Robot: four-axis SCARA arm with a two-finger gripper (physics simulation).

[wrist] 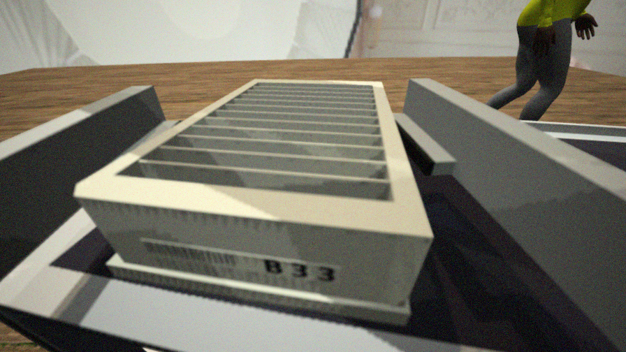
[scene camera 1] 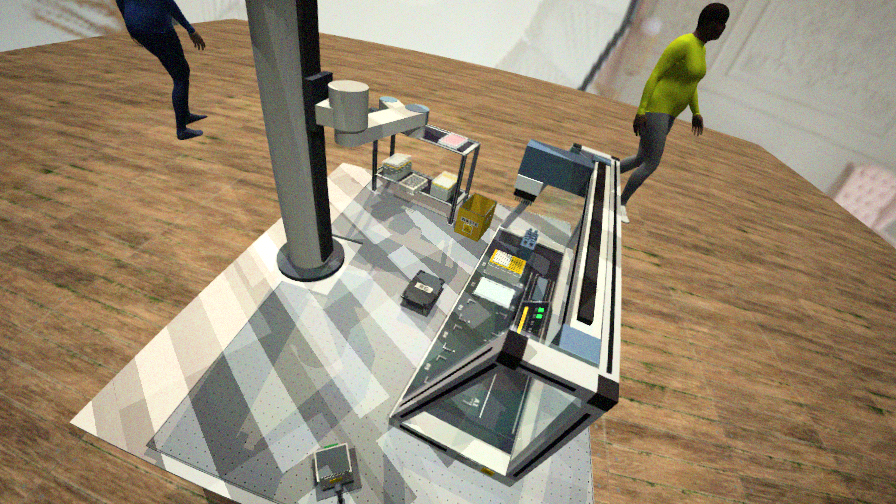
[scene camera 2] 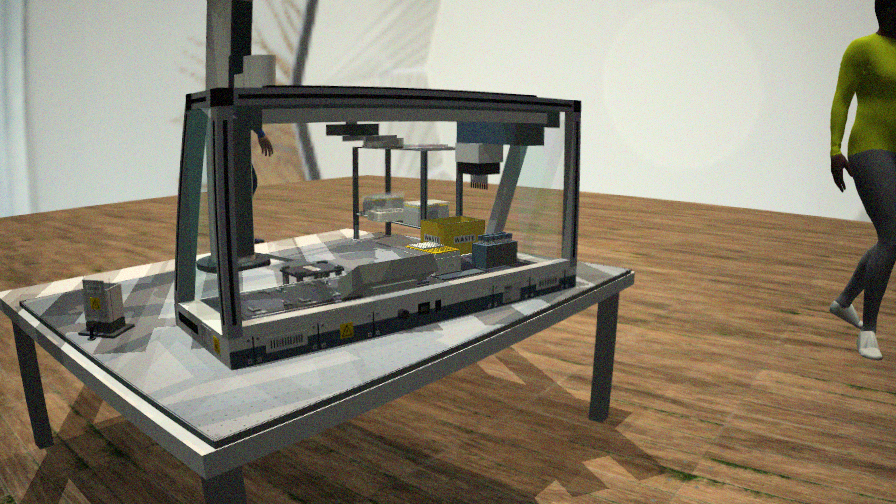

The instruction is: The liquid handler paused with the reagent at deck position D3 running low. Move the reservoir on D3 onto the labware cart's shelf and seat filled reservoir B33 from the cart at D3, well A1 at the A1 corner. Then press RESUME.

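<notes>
My gripper (wrist: 285, 104) is shut on reservoir B33 (wrist: 260, 212) (scene camera 2: 383, 141), one finger along each long side. B33 is upright and level at the top shelf of the labware cart (scene camera 1: 468, 149) (scene camera 2: 355, 194) (wrist: 200, 320), its label facing the wrist camera; I cannot tell whether its base still touches the shelf. The arm hides the gripper and B33 in scene camera 1. A white piece of labware (scene camera 1: 494, 292) sits on the liquid handler's deck; the D3 marking is not legible. A panel with green buttons (scene camera 1: 532, 318) stands beside the deck; RESUME cannot be read.
A pink-topped item (scene camera 1: 453, 139) lies on the cart's top shelf. Boxes (scene camera 1: 396, 164) (scene camera 1: 443, 184) stand on its lower shelf. The yellow waste bin (scene camera 1: 474, 219) (scene camera 2: 460, 233), dark stand (scene camera 1: 422, 289) and blue gantry head (scene camera 1: 557, 168) are nearby. People stand beyond the table.
</notes>
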